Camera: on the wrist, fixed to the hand. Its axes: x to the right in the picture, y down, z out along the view.
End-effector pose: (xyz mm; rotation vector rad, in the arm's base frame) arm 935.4 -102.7 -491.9 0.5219 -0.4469 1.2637
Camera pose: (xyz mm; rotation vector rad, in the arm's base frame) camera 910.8 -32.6 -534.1 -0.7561 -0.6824 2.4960
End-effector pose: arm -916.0 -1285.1 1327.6 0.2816 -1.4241 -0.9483
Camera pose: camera -837.7 -1307.4 1353.3 -0.7829 -0.5467 0.0904
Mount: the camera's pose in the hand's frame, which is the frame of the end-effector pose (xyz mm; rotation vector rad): 23.4 33.8 -74.9 -0.4876 0.5258 1.4996
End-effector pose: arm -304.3 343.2 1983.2 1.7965 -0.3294 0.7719
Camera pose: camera -331.5 403.3 2037.4 0.5797 -1.4038 1.8959
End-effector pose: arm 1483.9 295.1 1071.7 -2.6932 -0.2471 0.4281
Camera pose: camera 1534.3 243.1 1117.0 2.2564 -1.7079 0.0217
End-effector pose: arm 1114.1 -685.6 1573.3 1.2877 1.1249 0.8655
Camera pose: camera 1052.0 -638.4 1608.2 1.3794 0.0335 2.4869
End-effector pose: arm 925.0 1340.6 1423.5 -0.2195 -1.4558 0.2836
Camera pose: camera 999.7 1381.9 1427.0 -1.6562 -0.5618 0.9696
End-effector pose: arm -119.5 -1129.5 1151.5 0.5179 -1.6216 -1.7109
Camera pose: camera -74.3 -1196.6 1178.9 -0.4298 -0.6900 -0.6238
